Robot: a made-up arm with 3 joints. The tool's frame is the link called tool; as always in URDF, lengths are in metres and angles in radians. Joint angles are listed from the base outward. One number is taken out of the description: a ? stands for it. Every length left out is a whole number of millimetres.
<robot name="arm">
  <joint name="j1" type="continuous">
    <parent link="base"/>
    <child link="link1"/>
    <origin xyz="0 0 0.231" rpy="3.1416 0 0"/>
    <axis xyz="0 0 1"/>
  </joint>
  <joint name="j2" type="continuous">
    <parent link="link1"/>
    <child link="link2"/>
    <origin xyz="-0.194 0.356 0" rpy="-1.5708 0 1.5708"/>
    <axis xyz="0 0 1"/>
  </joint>
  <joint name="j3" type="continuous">
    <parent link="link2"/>
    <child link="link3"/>
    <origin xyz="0.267 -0.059 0" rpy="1.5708 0 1.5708"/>
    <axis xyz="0 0 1"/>
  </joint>
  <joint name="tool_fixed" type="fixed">
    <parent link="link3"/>
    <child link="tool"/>
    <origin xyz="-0.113 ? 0" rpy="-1.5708 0 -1.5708"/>
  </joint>
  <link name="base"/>
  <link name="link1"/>
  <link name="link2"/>
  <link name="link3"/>
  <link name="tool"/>
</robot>
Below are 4 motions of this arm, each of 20 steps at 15 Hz.
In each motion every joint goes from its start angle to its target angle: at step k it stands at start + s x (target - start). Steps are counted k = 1, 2, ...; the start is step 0. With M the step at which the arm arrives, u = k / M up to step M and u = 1 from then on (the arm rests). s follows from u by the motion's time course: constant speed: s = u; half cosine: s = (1 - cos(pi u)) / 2; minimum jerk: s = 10 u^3 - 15 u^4 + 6 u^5.
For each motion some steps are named. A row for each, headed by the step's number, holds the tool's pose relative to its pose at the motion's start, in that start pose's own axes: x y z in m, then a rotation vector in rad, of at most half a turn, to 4 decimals.
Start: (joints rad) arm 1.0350 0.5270 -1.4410
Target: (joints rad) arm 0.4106 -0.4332 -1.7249
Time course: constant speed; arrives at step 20
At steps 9, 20:
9: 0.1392 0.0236 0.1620 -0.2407 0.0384 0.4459
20: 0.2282 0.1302 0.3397 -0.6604 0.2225 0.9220

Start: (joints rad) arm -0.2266 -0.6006 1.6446
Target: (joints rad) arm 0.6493 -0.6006 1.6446
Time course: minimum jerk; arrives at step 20
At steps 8, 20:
8: -0.0144 0.0379 0.1582 -0.2288 -0.1571 0.0169
20: -0.1247 0.2275 0.4274 -0.7206 -0.4950 0.0533

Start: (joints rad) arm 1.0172 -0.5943 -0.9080
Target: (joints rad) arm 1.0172 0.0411 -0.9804
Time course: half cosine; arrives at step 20
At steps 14, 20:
14: -0.1255 -0.0514 0.0894 -0.2989 0.0563 -0.4064
20: -0.1601 -0.0513 0.1142 -0.3727 0.0700 -0.5148

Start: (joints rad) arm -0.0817 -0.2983 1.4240
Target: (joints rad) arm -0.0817 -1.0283 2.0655
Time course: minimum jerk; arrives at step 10
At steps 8, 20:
8: -0.1253 0.0306 0.0294 -0.1080 -0.5800 -0.6895
20: -0.1337 0.0346 0.0323 -0.1285 -0.6124 -0.7310

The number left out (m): -0.063
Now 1 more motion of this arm.
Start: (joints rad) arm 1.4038 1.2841 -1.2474
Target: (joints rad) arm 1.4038 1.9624 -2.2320
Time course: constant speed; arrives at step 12
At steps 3, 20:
3: -0.0739 -0.0182 0.0030 -0.0338 0.2456 -0.1666
20: -0.2894 0.0344 0.0540 0.1186 0.9453 -0.6955

